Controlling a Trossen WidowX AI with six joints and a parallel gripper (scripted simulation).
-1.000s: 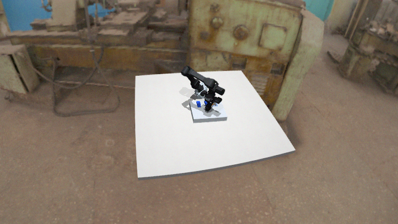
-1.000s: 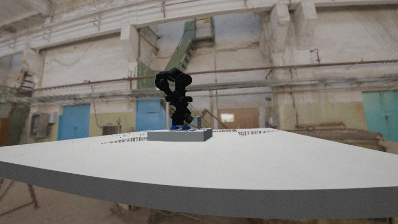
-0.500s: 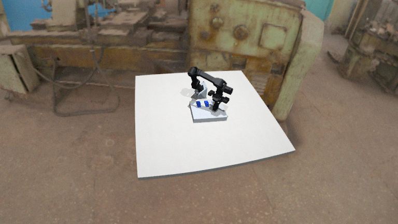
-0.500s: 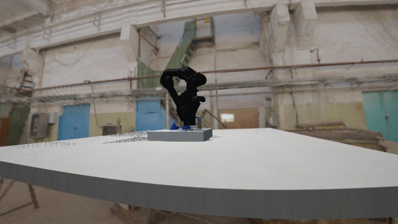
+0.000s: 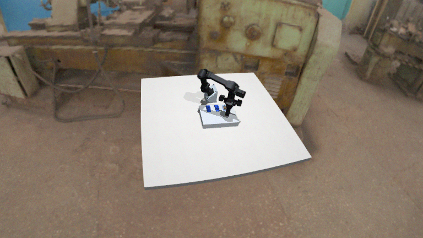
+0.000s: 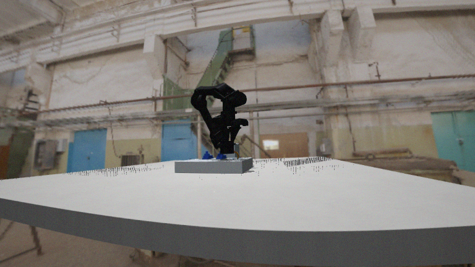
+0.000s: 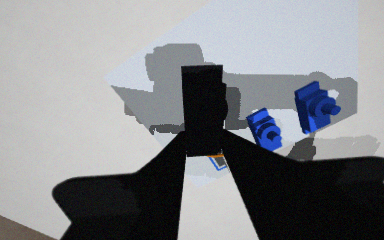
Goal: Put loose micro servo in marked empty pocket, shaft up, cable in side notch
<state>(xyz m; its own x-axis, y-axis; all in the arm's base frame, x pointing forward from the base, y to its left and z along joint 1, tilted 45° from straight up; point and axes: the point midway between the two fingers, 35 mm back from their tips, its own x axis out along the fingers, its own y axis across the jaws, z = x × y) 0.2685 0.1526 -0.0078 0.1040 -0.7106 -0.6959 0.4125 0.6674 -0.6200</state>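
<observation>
Now: gripper tip 2 cm short of the light grey deck, 7 cm to the left of it and 10 cm above it.
</observation>
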